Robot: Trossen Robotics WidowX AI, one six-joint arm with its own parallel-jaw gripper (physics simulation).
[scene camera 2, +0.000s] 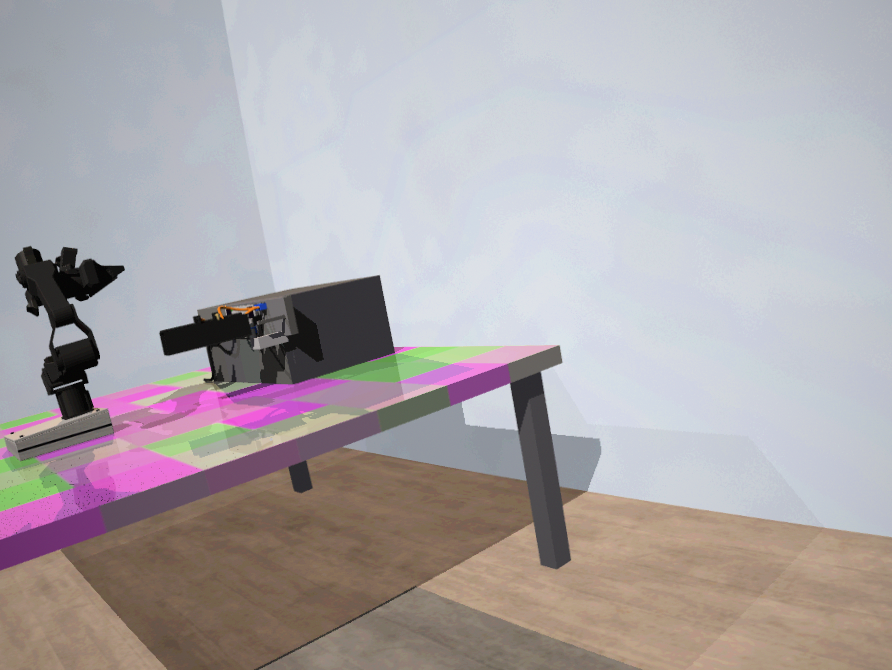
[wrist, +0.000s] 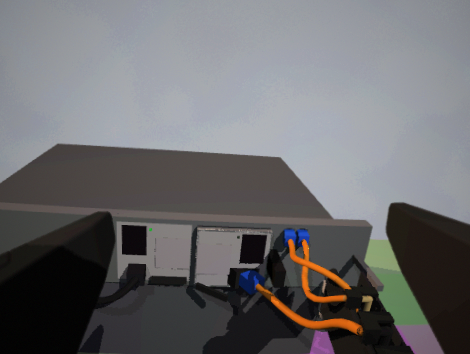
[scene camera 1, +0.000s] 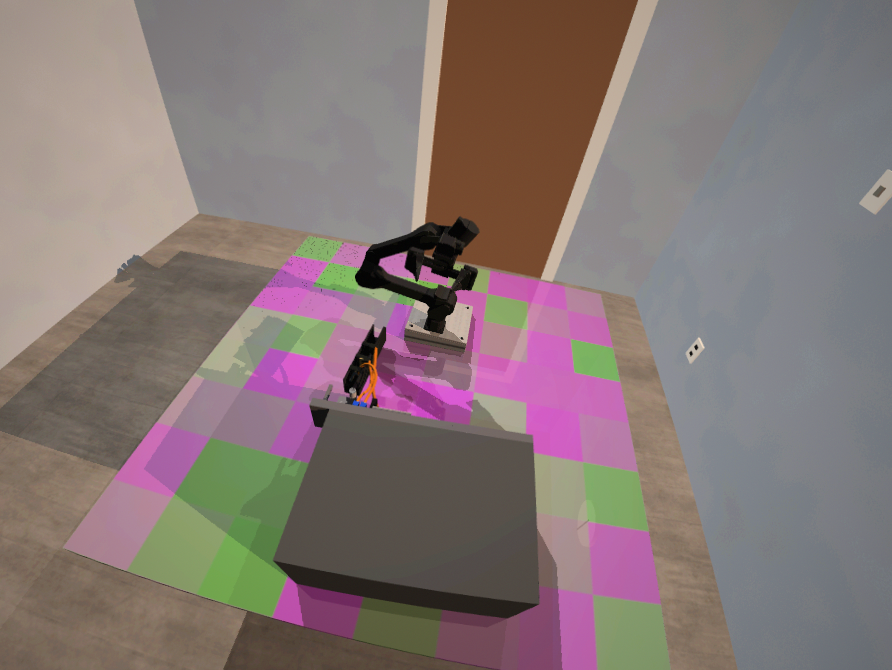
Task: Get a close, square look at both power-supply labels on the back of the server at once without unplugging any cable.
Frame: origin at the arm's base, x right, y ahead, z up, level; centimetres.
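Where they show: gripper, fingertip midpoint: (scene camera 2: 120,271) (wrist: 251,222) (scene camera 1: 433,285); arm's base, link origin: (scene camera 2: 77,414) (scene camera 1: 434,325).
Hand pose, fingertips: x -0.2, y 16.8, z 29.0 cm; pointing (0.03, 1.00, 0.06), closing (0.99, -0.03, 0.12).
Note:
Each offset is from my fingertips to the centre of the thing. "spot": to the spot under its first point.
The grey server (scene camera 1: 425,504) (scene camera 2: 342,328) (wrist: 175,185) sits on the table, its back towards the arm. In the wrist view its left power supply @(spot: dx -5.3, dy +28.3, dz -14.8 cm) (wrist: 170,232) has a green light and a pale label @(spot: dx -4.9, dy +28.2, dz -17.4 cm) (wrist: 172,252); the right power supply @(spot: dx -0.1, dy +27.7, dz -14.7 cm) (wrist: 215,237) has a pale label (wrist: 215,257). Both labels show low in the view, small, washed out and unreadable, seen from somewhat above. A black plug @(dx -8.9, dy +27.0, dz -19.9 cm) (wrist: 135,273) is at the left unit, a blue plug @(dx +4.4, dy +27.4, dz -20.0 cm) (wrist: 251,281) in front of the right unit's lower right. My gripper (wrist: 251,222) (scene camera 2: 119,269) is open and empty, back from the server.
Orange cables @(spot: dx +8.6, dy +20.2, dz -19.9 cm) (wrist: 295,320) (scene camera 1: 373,375) run to a black cable arm (scene camera 1: 356,378) (scene camera 2: 198,336) that sticks out behind the server, at the right in the wrist view. Two blue connectors @(spot: dx +9.5, dy +28.8, dz -14.6 cm) (wrist: 296,237) sit right of the power supplies. The arm's base plate (scene camera 1: 461,328) (scene camera 2: 64,436) stands on the chequered table.

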